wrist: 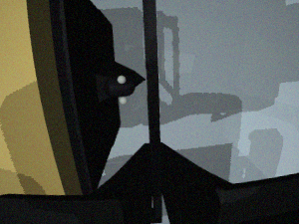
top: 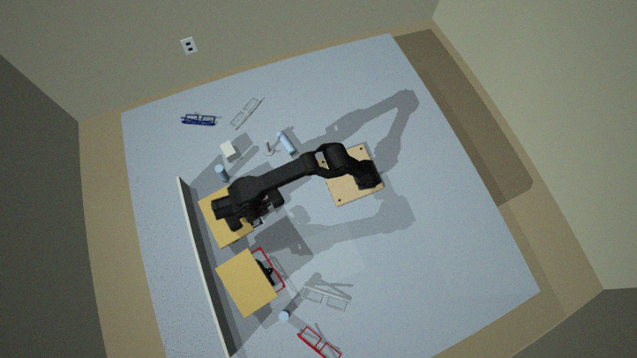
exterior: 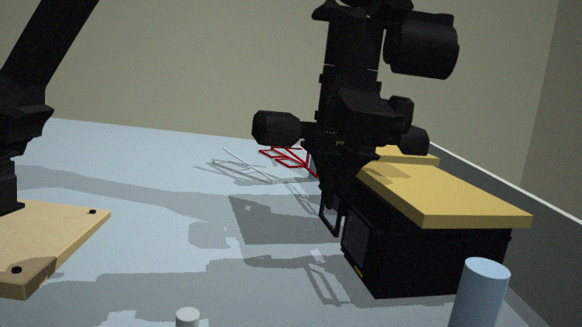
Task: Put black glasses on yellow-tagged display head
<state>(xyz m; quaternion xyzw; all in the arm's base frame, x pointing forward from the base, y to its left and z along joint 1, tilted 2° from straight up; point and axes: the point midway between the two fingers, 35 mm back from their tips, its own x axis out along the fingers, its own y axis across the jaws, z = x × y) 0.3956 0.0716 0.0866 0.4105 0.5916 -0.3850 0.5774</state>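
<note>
The display head lies 80 mm ahead of my gripper tip, 10 mm to the right of it and 10 mm below it. The rest, counted from my gripper tip: clear glasses (10 mm ahead, 440 mm to the right, 40 mm below); then white block (80 mm ahead, 270 mm to the right, 40 mm below); then white board (200 mm ahead, 130 mm to the left, 10 mm below).
</note>
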